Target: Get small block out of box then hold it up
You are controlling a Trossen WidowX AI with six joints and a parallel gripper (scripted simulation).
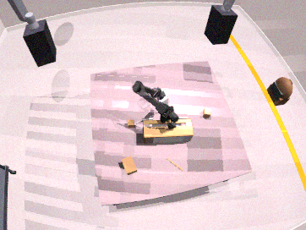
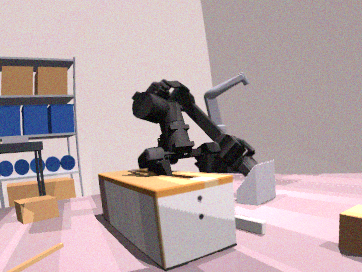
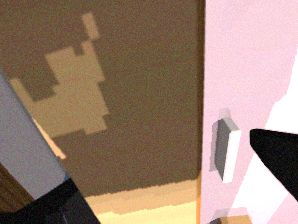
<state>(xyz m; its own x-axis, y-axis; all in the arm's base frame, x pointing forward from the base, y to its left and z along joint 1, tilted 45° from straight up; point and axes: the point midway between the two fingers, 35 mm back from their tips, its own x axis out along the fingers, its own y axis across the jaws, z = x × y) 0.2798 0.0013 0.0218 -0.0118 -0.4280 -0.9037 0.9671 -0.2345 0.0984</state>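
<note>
My gripper tip is 6 cm short of the block and 1 cm to the right of it. From my gripper tip the other things lie so: flat tan piece: 24 cm ahead, 44 cm to the right, 6 cm below; thin stick: 33 cm ahead, 9 cm to the right, 8 cm below; box: 2 cm ahead, 6 cm to the right, 2 cm below.
</note>
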